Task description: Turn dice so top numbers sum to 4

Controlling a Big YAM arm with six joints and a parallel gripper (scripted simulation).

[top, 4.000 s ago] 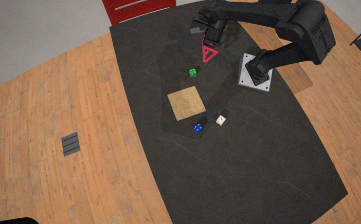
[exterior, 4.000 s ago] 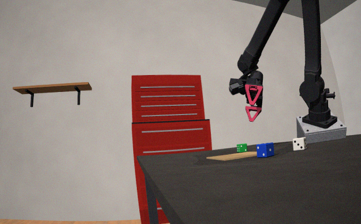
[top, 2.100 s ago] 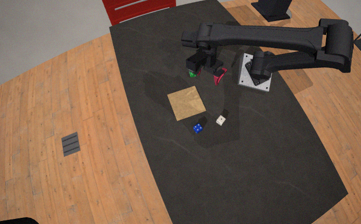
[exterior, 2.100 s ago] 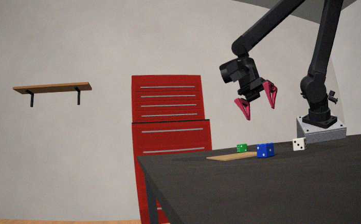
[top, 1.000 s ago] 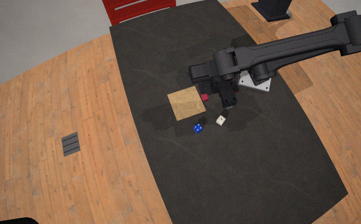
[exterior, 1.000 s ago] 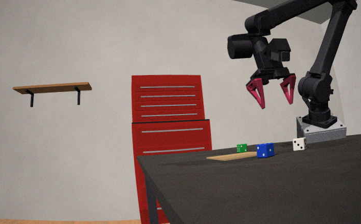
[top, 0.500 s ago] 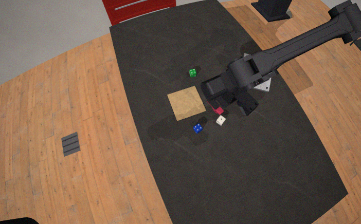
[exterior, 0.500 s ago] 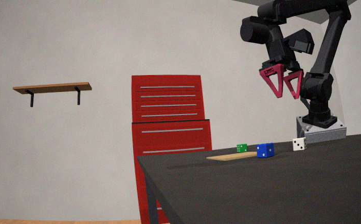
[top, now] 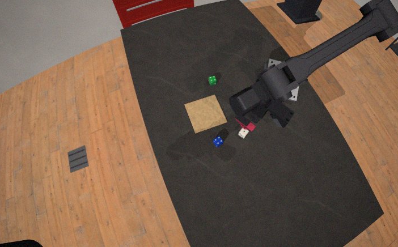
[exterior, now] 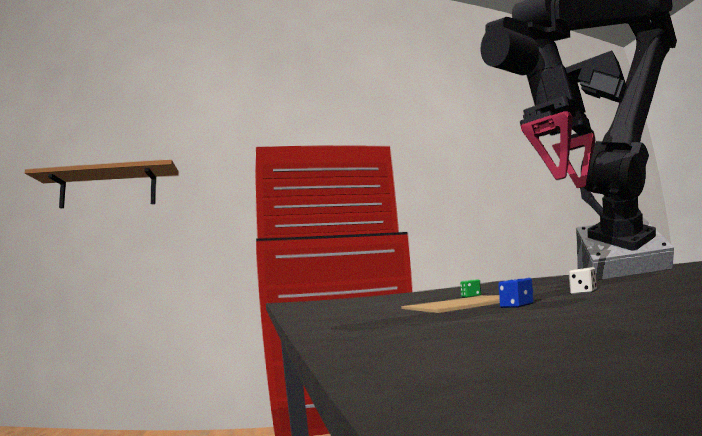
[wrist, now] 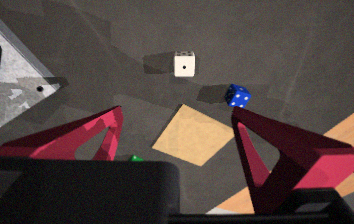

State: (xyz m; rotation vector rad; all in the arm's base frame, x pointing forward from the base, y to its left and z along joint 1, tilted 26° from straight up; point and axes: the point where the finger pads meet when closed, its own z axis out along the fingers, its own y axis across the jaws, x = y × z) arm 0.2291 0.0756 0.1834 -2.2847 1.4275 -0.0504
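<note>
Right now my hand is 130 mm above the white die and 10 mm short of it. From my hand the other things lie so: blue die 130 mm below, 120 mm ahead; then green die 270 mm to the right, 130 mm below, 30 mm ahead; then tan mat 150 mm below, 140 mm to the right, 120 mm ahead.
</note>
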